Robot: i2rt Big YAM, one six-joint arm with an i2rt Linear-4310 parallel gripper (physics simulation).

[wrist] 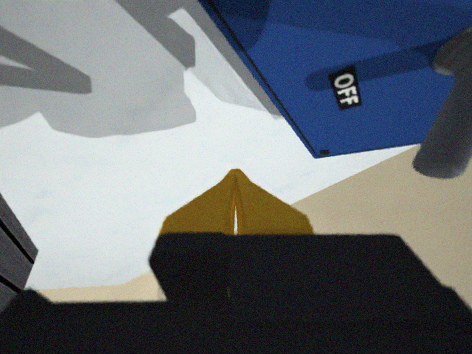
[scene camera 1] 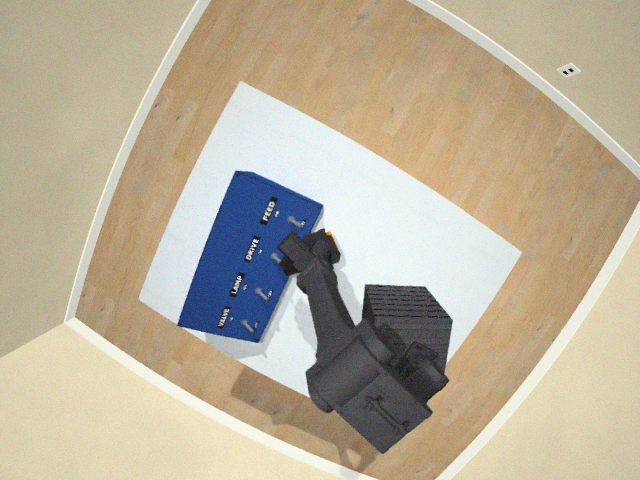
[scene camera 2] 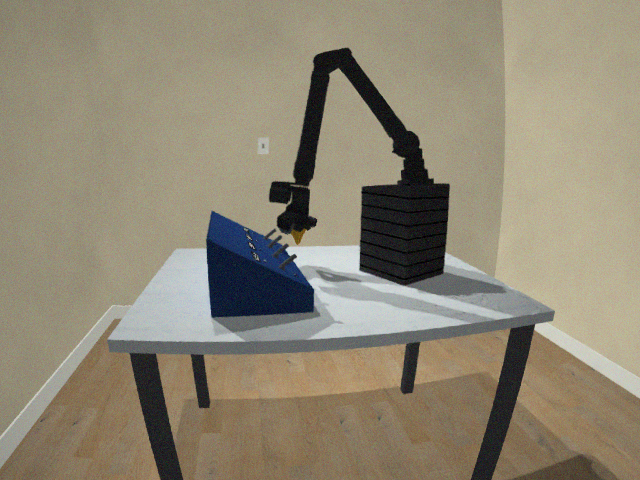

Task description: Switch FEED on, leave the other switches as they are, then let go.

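Seen in the pictures: gripper, fingertip midpoint: (wrist: 235, 176) (scene camera 1: 328, 232) (scene camera 2: 298, 243); arm's base at its link origin: (scene camera 1: 414, 365) (scene camera 2: 415, 184).
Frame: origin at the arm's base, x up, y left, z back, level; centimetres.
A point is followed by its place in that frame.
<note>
The blue switch box (scene camera 1: 217, 248) {x -12.3, y 2.3, z -60.4 cm} (scene camera 2: 258, 289) {x -22.8, y 29.6, z -49.9 cm} (wrist: 300, 45) {x -22.3, y -10.9, z -42.0 cm} has a sloped face with four labelled levers. The FEED lever (scene camera 1: 295, 221) {x -17.7, y -14.3, z -45.3 cm} (scene camera 2: 270, 234) {x -18.3, y -13.4, z -45.0 cm} (wrist: 446, 122) {x -17.8, y -13.4, z -44.2 cm} leans to its OFF label (scene camera 1: 303, 222) {x -21.8, y -14.5, z -43.3 cm} (wrist: 345, 88) {x -21.8, y -13.8, z -43.2 cm}. The DRIVE lever (scene camera 1: 275, 257) {x -18.4, y -2.1, z -45.2 cm}, partly hidden by the wrist, the LAMP lever (scene camera 1: 262, 293) {x -18.0, y 9.5, z -43.4 cm} and the VALVE lever (scene camera 1: 248, 325) {x -18.0, y 21.4, z -42.4 cm} also lean to the OFF side. My gripper (scene camera 1: 331, 238) {x -22.0, y -15.6, z -35.5 cm} (scene camera 2: 297, 240) {x -22.0, y -15.6, z -35.5 cm} (wrist: 235, 176) {x -22.0, y -15.6, z -35.5 cm} is shut and empty. Its yellow tips point down past the box's low edge, near the FEED end, at about lever height and apart from the FEED lever.
The black ribbed pedestal (scene camera 1: 408, 304) {x -11.9, y -10.9, z -6.6 cm} (scene camera 2: 403, 232) {x -13.5, y 10.7, z -7.7 cm} (wrist: 12, 250) {x -26.5, y -11.2, z -6.0 cm} bears the arm at the right of the white table (scene camera 1: 387, 206) {x -29.4, y -31.1, z -23.2 cm} (scene camera 2: 330, 345) {x -31.2, y 43.3, z -35.4 cm} (wrist: 125, 190) {x -29.5, y -16.1, z -20.1 cm}. The wrist hangs close over the DRIVE lever in scene camera 1. Shadows of the arm fall on the table.
</note>
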